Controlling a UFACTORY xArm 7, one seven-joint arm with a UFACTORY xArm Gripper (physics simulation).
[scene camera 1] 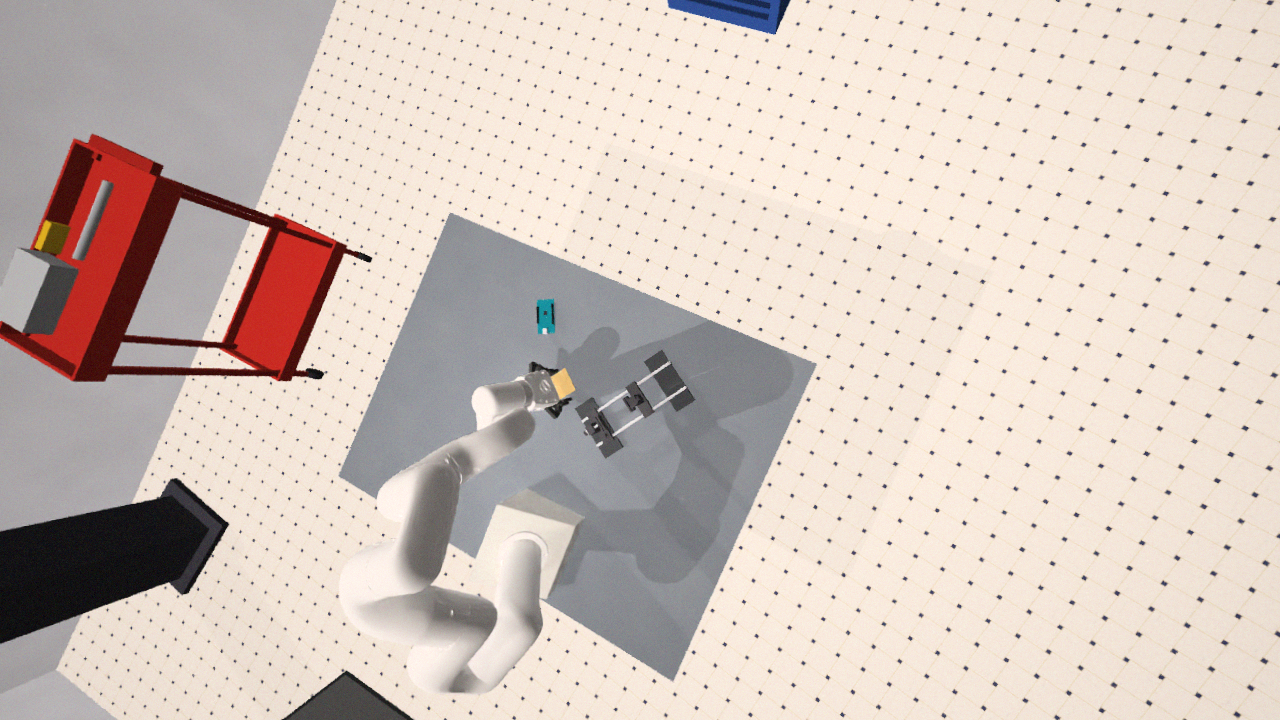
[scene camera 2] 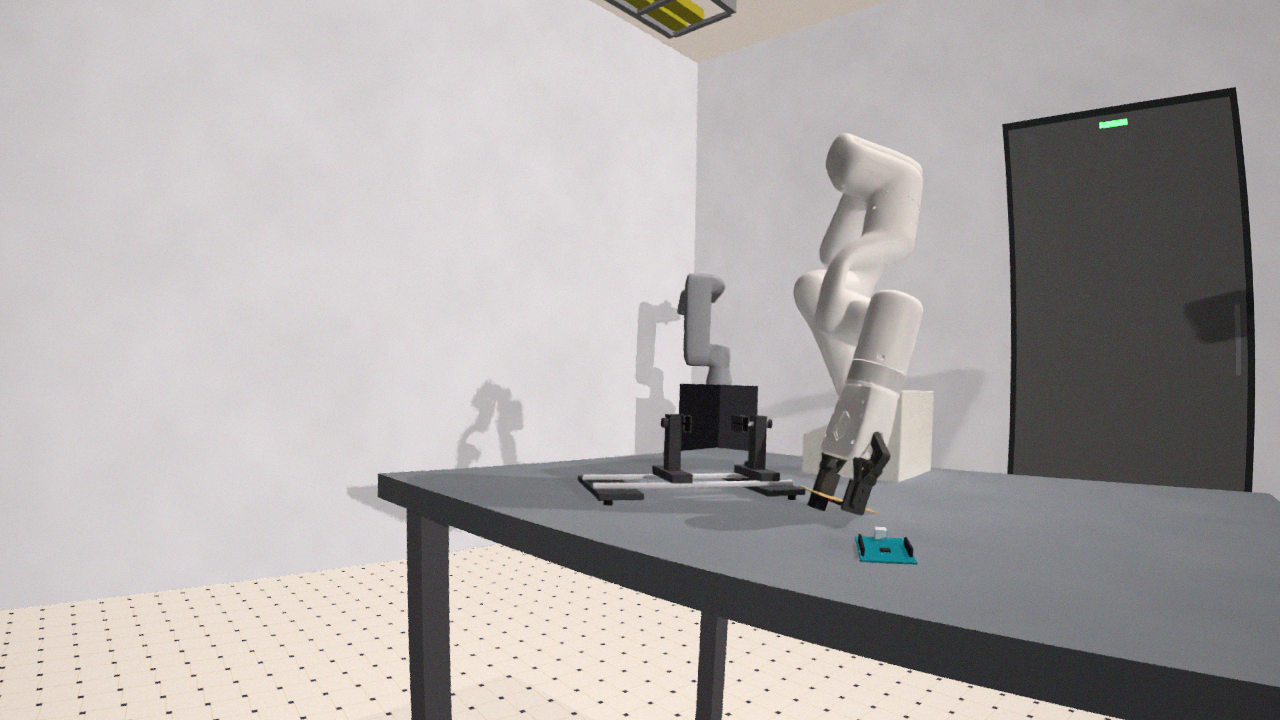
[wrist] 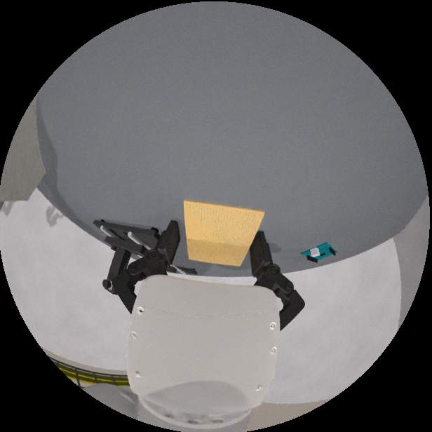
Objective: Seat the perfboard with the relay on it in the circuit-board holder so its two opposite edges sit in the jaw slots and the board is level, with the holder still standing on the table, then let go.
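Seen in the pictures: gripper, between the fingertips: (scene camera 1: 561, 386) (scene camera 2: 835, 505); arm's base, origin of its link: (scene camera 1: 523, 553).
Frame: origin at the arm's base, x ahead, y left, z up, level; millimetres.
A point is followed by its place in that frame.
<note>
A flat tan perfboard (scene camera 1: 563, 383) @[y 178, x 411, z -96 mm] (wrist: 222, 230) lies on the grey table (scene camera 1: 447, 295) @[y 658, x 435, z -116 mm] (scene camera 2: 1029, 555) @[y 461, x 462, z -116 mm] (wrist: 221, 120); in scene camera 2 only its thin edge (scene camera 2: 825, 495) @[y 191, x 435, z -91 mm] shows. My gripper (scene camera 1: 549, 393) @[y 183, x 398, z -110 mm] (scene camera 2: 846, 487) @[y 183, x 398, z -110 mm] (wrist: 215, 241) is open and low over the table. One finger stands on each side of the perfboard, neither closed on it. The black circuit-board holder (scene camera 1: 673, 383) @[y -90, x 579, z -100 mm] (scene camera 2: 670, 447) @[y -29, x 505, z -46 mm] (wrist: 120, 238) stands on the table just beside, with empty jaws. A small teal board (scene camera 1: 546, 316) @[y 336, x 546, z -115 mm] (scene camera 2: 886, 547) @[y 337, x 537, z -115 mm] (wrist: 318, 252) with a white part lies farther off.
The arm's white pedestal (scene camera 1: 527, 527) @[y 26, x 67, z 7 mm] (scene camera 2: 913, 429) @[y 103, x 16, z -26 mm] stands on the table's near side. A red cart (scene camera 1: 133, 206) and a black block (scene camera 1: 89, 555) stand on the floor at the left. A blue crate (scene camera 1: 729, 10) is far off. A dark door (scene camera 2: 1127, 295) is in the wall.
</note>
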